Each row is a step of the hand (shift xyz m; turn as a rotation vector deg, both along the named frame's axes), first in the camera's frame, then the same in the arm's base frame.
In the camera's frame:
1: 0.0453 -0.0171 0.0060 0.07 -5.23 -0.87
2: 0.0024 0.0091 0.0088 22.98 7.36 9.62
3: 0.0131 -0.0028 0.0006 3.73 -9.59 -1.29
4: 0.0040 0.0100 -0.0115 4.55 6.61 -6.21
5: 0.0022 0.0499 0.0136 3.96 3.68 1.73
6: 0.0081 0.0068 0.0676 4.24 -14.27 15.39
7: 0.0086 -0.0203 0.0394 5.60 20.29 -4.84
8: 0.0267 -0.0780 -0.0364 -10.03 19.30 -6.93
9: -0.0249 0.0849 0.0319 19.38 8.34 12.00
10: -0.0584 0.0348 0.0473 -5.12 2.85 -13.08
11: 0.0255 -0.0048 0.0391 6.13 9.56 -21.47
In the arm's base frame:
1: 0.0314 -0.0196 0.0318 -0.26 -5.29 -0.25
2: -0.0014 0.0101 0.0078 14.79 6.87 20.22
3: 0.0100 -0.0037 0.0081 2.32 -9.94 1.82
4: 0.0111 0.0078 -0.0080 8.15 5.20 -3.10
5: 0.0020 0.0511 0.0083 2.87 3.57 3.35
6: -0.0292 0.0164 0.0597 -7.09 -12.04 16.22
7: -0.0175 -0.0147 0.0389 10.34 18.80 -2.50
8: 0.0300 -0.0845 -0.0086 -1.54 18.76 -12.92
9: -0.0250 0.0905 0.0053 10.67 8.49 20.08
10: -0.0687 0.0462 0.0033 3.37 1.22 -13.88
11: -0.0011 -0.0008 0.0469 18.24 5.64 -15.02

